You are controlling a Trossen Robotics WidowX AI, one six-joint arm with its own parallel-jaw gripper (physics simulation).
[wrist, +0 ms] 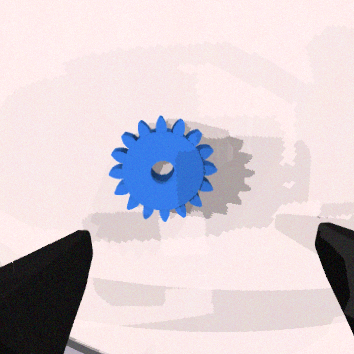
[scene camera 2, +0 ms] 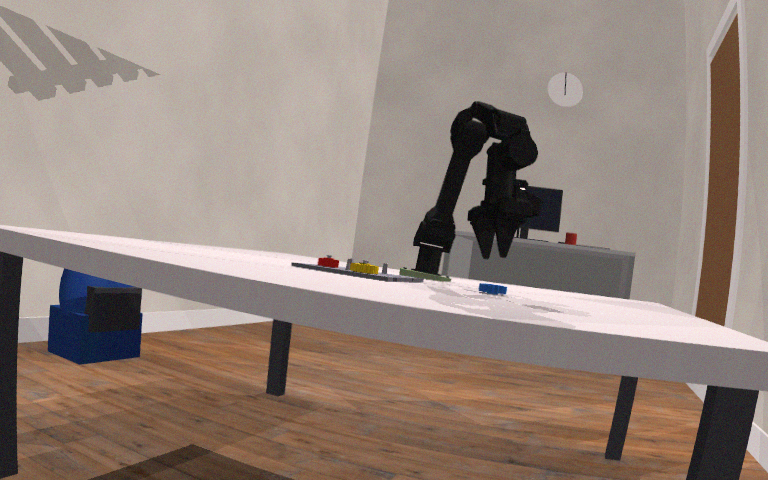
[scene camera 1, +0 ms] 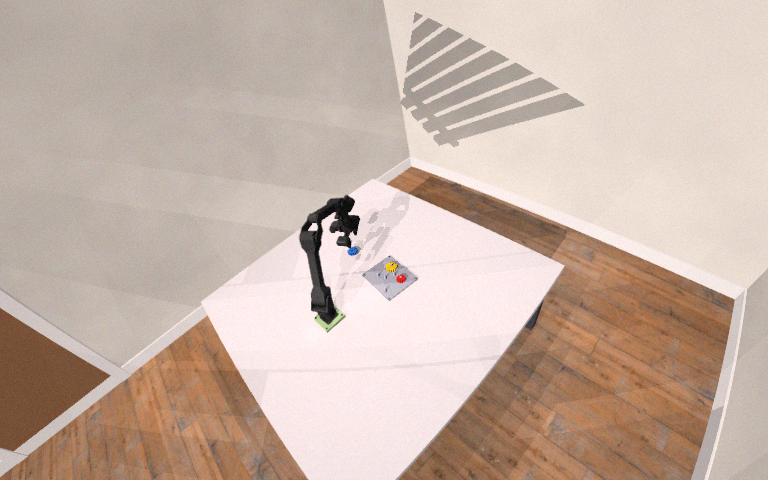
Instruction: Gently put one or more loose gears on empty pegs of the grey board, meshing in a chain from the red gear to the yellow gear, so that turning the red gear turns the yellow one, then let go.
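Frame: origin at the arm's base, x ahead, y left, z up, level; centimetres.
Where they show: gripper, fingertip midpoint: [wrist: 207,240] [scene camera 2: 494,258] [scene camera 1: 353,241]; arm's base at its link origin: [scene camera 2: 426,273] [scene camera 1: 329,316].
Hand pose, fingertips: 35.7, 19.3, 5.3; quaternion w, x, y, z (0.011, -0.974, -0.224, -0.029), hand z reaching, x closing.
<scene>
Things, the pixels of their top centre, and the offset from my fingertips, as dx, dy, dz.
- blue gear at its top centre: [wrist: 162,172] [scene camera 2: 493,284] [scene camera 1: 352,250] -1.8, +0.4, -4.9
- grey board at its top centre: [scene camera 2: 360,259] [scene camera 1: 388,273] -3.7, -26.5, -3.5
- yellow gear at its top centre: [scene camera 2: 365,263] [scene camera 1: 391,265] +0.8, -24.0, -4.0
- red gear at its top centre: [scene camera 2: 329,258] [scene camera 1: 400,277] -2.2, -32.5, -4.1
A blue gear [scene camera 1: 352,250] [scene camera 2: 492,289] [wrist: 140,170] with a centre hole lies flat on the table beside the grey board. The grey board [scene camera 1: 389,294] [scene camera 2: 396,277] carries a yellow gear [scene camera 1: 391,266] [scene camera 2: 364,268] and a red gear [scene camera 1: 400,278] [scene camera 2: 327,262], with a few bare pegs near them. A corner of the board shows at the bottom edge of the wrist view. My gripper [scene camera 2: 494,257] [wrist: 207,240] is open and empty, pointing down above the table. It hangs higher than the blue gear, which shows ahead of the fingertips in the wrist view, left of midway between them.
The arm's green base plate [scene camera 1: 330,321] [scene camera 2: 424,274] is on the white table [scene camera 1: 362,384] [scene camera 2: 169,266]. The arm's shadow falls around the blue gear. A grey cabinet [scene camera 2: 543,266] with a monitor [scene camera 2: 548,209] and a red cup [scene camera 2: 570,238] stands behind the table.
</scene>
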